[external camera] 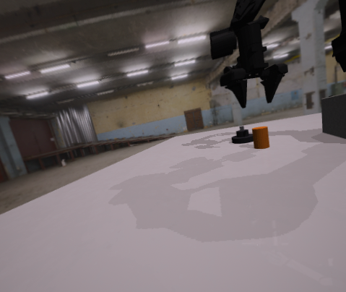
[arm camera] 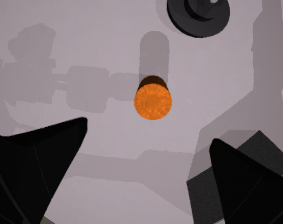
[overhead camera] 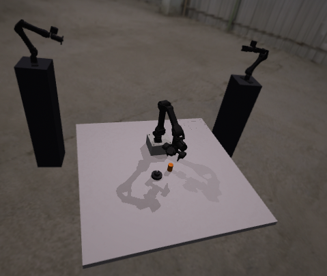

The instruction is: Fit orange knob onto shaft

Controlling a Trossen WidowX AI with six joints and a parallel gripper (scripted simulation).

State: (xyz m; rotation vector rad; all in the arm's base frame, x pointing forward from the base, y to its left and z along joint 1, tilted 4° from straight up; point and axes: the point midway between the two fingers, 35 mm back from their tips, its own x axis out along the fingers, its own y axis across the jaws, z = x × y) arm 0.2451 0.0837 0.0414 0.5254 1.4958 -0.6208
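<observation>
Now: the orange knob 8 cm below my gripper tip. Round my gripper tip: silver shaft (6 cm ahead, 12 cm to the right, 10 cm below).
</observation>
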